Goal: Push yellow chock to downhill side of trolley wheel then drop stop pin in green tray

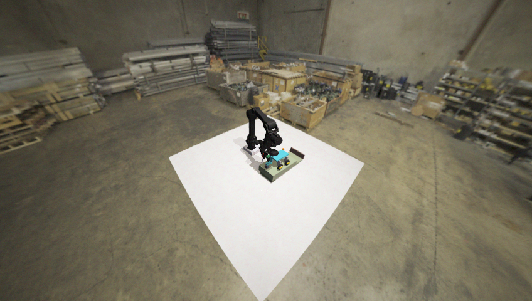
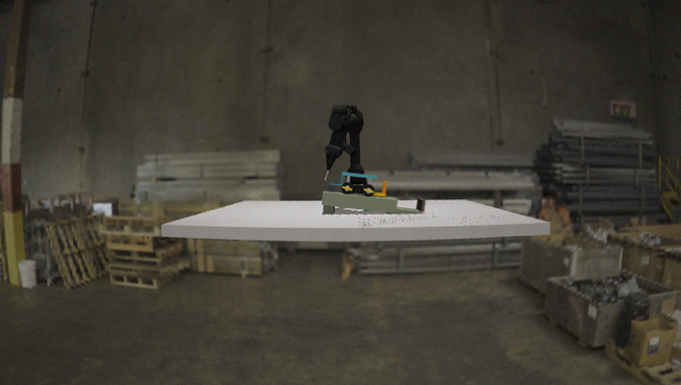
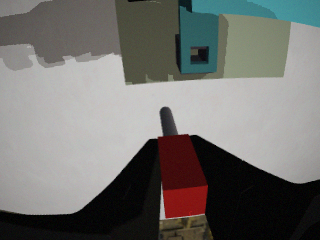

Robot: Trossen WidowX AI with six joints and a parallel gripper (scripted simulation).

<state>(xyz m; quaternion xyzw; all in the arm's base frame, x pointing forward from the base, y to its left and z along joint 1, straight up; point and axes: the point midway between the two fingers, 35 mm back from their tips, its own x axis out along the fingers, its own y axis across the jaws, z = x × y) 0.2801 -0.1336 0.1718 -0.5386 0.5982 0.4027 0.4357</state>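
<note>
The green tray is 7 cm behind my gripper tip, 21 cm to the left of it and 18 cm below it. Also, from my gripper tip: trolley (5 cm ahead, 12 cm to the left, 6 cm below); red-headed stop pin (right at my gripper tip); grey-green ramp (6 cm ahead, 12 cm to the left, 13 cm below).
</note>
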